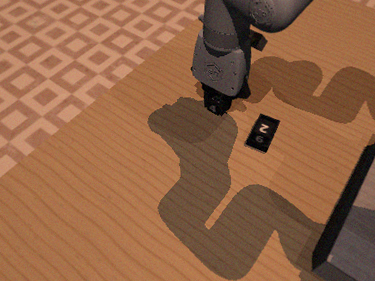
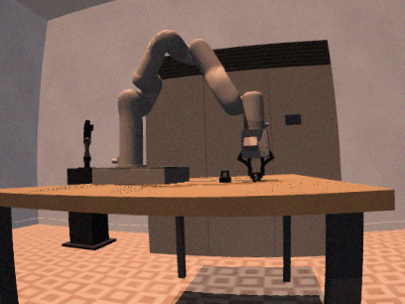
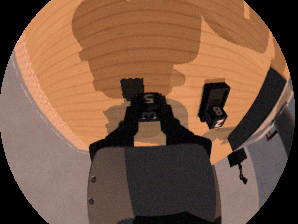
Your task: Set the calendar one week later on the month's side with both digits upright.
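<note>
My gripper is now 1 cm above the black cube. The rest, counted from my hand: black digit cube (12 cm behind, 2 cm to the left).
</note>
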